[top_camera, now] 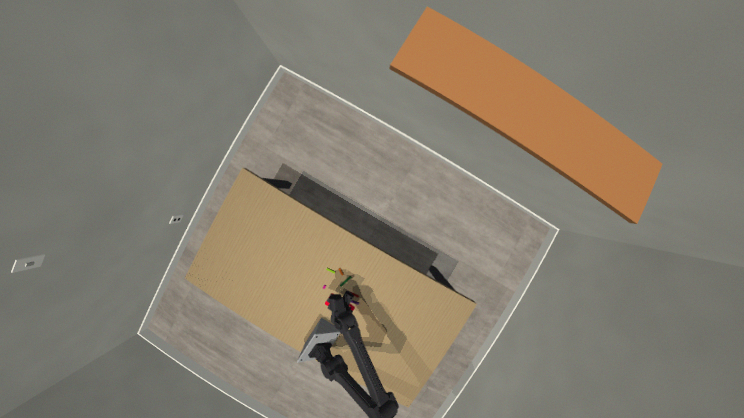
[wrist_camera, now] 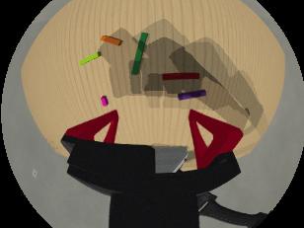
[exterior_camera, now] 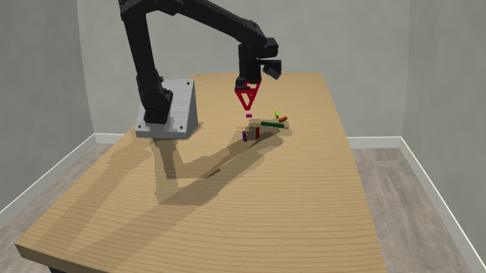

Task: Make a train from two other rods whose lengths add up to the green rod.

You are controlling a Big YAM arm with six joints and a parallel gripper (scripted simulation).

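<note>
The purple rod lies 10 mm behind my hand, 80 mm to the right of it and 80 mm below it. The rest, counted from my hand: red rod 30 mm ahead, 50 mm to the right, 80 mm below; magenta rod 30 mm behind, 110 mm to the left, 80 mm below; green rod 70 mm ahead, 30 mm to the left, 80 mm below.
</note>
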